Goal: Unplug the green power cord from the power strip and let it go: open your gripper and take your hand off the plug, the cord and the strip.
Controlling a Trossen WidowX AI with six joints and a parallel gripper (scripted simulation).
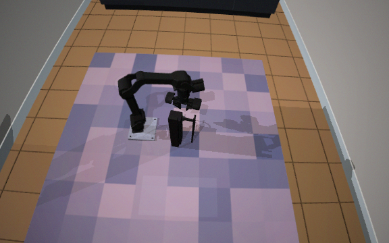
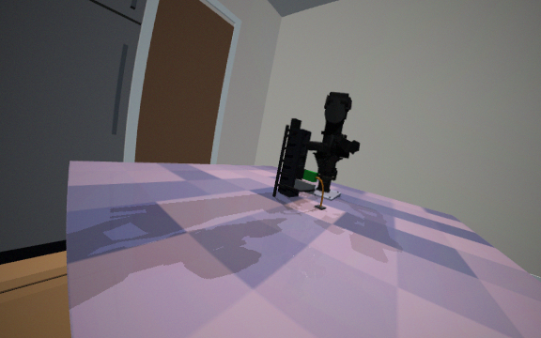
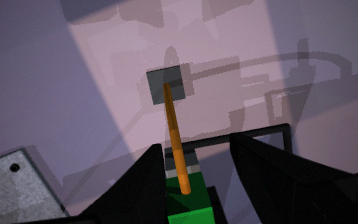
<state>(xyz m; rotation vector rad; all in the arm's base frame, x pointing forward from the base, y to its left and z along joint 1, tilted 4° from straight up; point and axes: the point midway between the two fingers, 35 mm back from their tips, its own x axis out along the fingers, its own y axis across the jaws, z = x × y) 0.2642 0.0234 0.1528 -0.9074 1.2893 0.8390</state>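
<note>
Now: gripper tip 7 cm to the left of the green plug, 3 cm past it and 1 cm above it. Also, from my gripper tip: thin black upright bar 16 cm to the right, 2 cm ahead, 2 cm above.
</note>
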